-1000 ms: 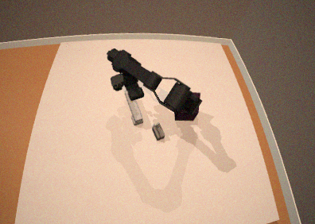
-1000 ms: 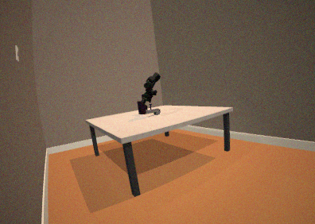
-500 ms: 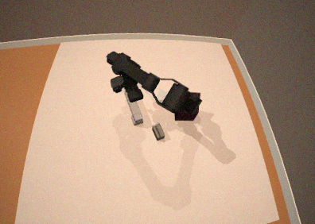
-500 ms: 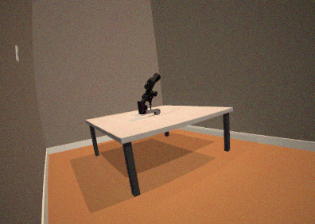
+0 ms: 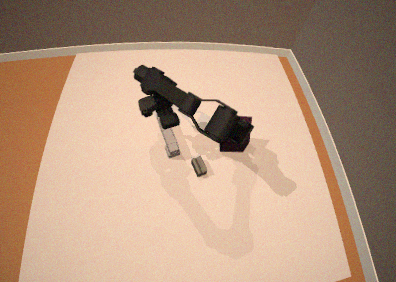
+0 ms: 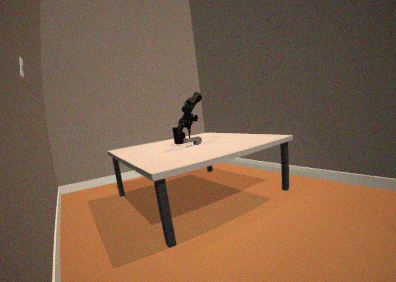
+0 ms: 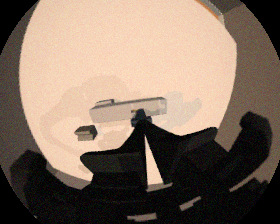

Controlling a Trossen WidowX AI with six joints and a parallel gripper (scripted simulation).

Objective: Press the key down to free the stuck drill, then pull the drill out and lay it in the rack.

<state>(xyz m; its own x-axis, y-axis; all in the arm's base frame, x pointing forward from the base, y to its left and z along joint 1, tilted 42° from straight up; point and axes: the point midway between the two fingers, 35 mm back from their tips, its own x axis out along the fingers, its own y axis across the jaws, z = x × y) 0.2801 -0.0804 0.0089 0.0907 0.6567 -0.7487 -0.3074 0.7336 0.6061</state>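
My gripper tip is 30 mm above the blue key. The rest, counted from my gripper tip: yellow drill: 20 mm behind, 50 mm to the left, 80 mm below; then grey holder block: 10 mm behind, 30 mm to the left, 90 mm below.
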